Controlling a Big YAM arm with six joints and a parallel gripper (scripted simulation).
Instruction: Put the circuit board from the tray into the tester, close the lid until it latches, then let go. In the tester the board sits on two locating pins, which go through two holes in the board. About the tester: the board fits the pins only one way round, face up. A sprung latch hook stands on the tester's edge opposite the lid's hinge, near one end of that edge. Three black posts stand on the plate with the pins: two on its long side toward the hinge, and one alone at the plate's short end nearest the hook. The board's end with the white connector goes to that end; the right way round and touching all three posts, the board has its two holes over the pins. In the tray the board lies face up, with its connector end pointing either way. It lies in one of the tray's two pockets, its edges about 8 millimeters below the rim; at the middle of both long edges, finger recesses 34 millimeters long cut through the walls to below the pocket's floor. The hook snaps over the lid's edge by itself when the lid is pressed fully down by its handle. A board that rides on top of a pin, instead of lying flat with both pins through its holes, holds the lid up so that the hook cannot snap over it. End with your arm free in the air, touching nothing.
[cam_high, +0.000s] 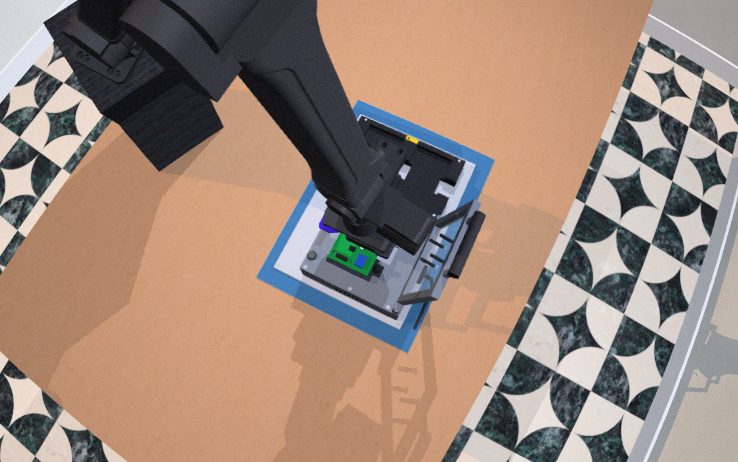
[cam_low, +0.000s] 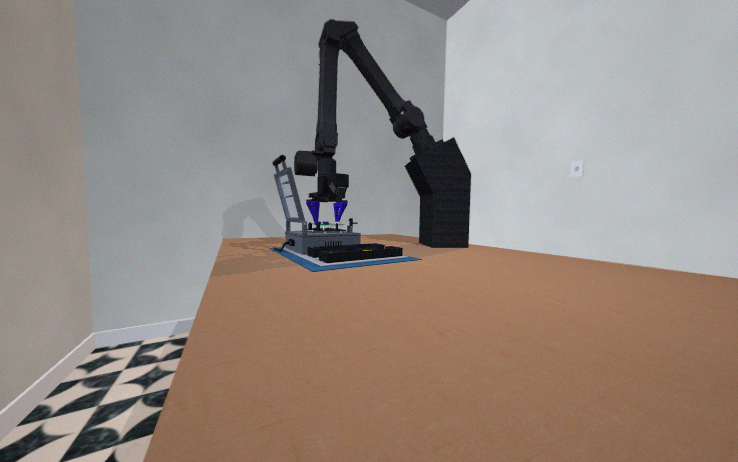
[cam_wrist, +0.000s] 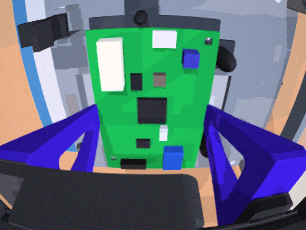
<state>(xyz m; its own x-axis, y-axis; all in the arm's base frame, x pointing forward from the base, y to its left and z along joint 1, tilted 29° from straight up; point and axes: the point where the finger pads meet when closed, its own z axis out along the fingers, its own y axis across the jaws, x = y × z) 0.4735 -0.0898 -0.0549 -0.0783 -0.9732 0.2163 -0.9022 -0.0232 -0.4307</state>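
Now: the green circuit board right at my hand. The rest, counted from my hand: black plate (1 cm ahead, 1 cm to the left, 2 cm below); then tester (4 cm ahead, 4 cm to the left, 2 cm above); then dark latch hook (5 cm behind, 6 cm to the left).
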